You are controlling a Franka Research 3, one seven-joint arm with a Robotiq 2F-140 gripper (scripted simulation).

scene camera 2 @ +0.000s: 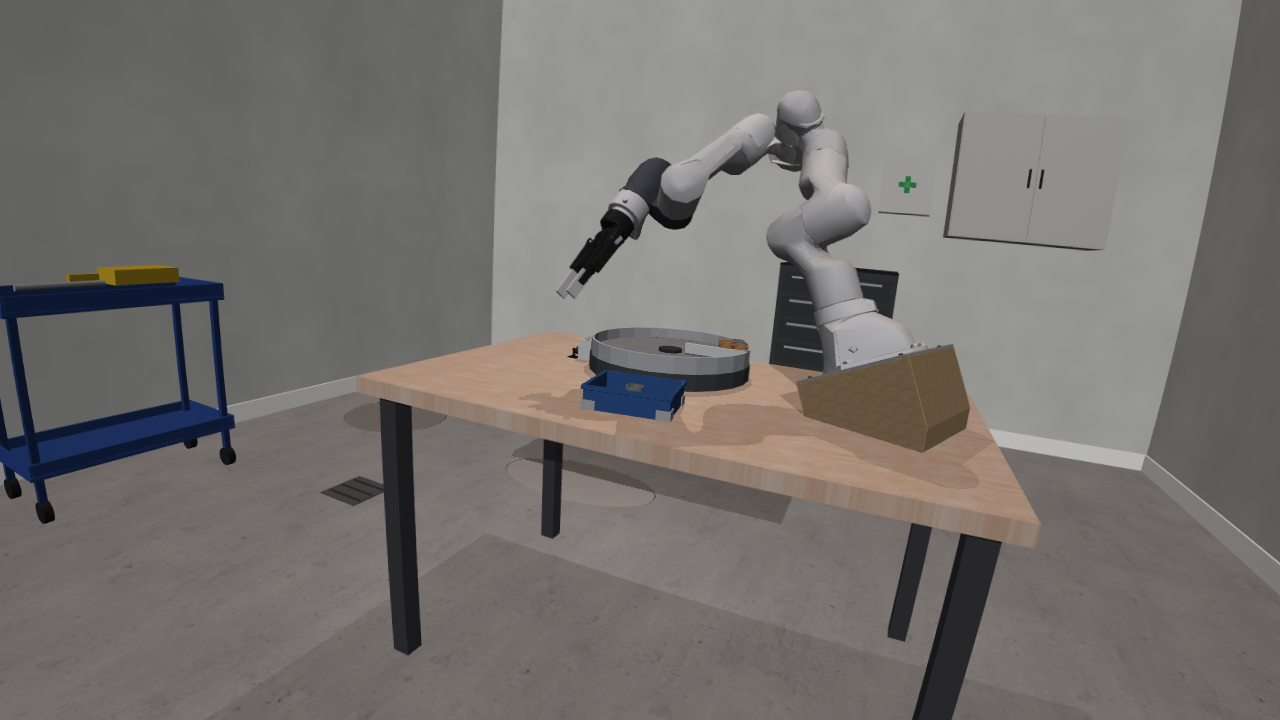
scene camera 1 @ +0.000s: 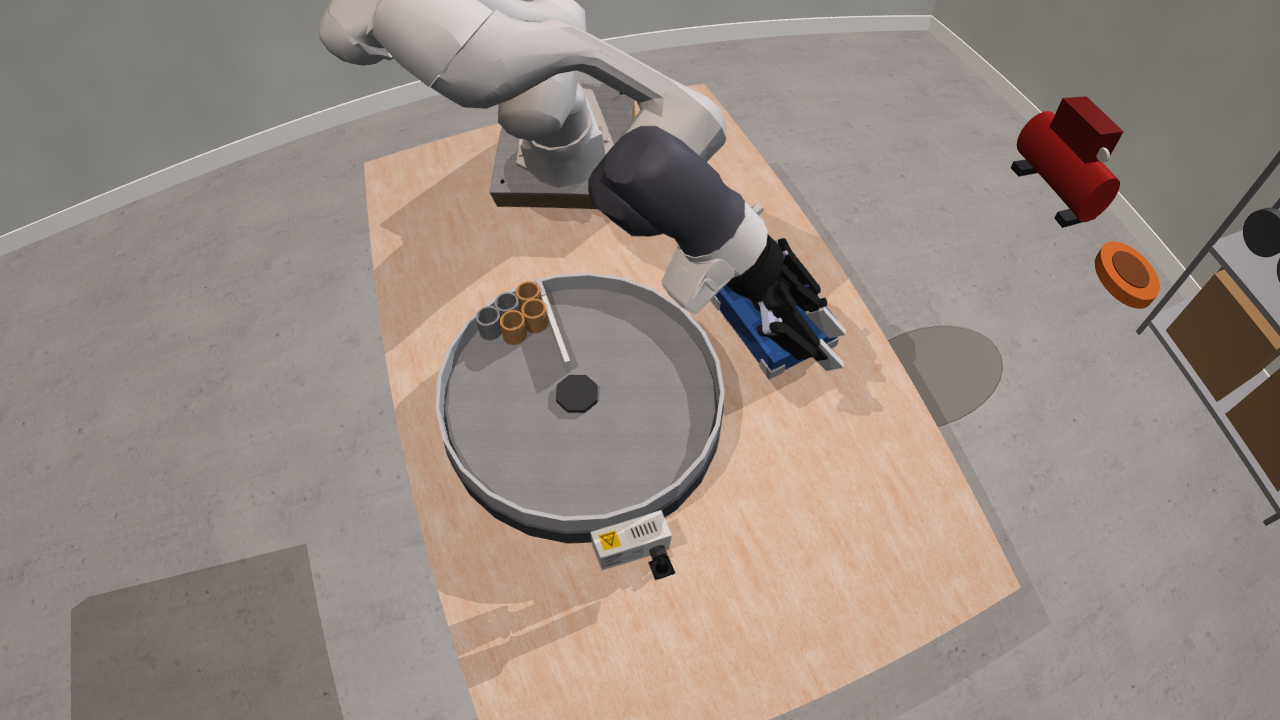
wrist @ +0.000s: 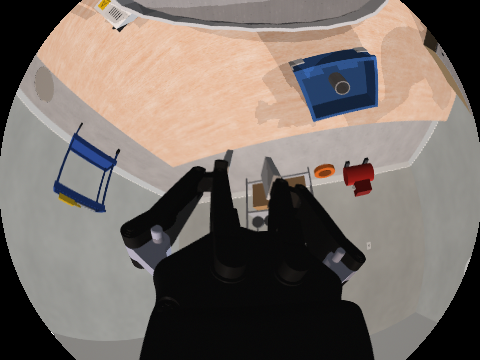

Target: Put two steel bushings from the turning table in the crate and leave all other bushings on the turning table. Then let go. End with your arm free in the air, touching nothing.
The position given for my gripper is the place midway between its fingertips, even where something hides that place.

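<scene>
You'd see my gripper (scene camera 1: pixel 836 350) there, and my gripper (scene camera 2: pixel 565 294) again, and the wrist view shows my gripper (wrist: pixel 247 163) too. There's a round grey turning table (scene camera 2: pixel 652 345), and there's a blue crate (scene camera 2: pixel 605 392). Scene camera 1 also shows the blue crate (scene camera 1: pixel 739 308), and so does the wrist view, with the blue crate (wrist: pixel 362 77).
</scene>
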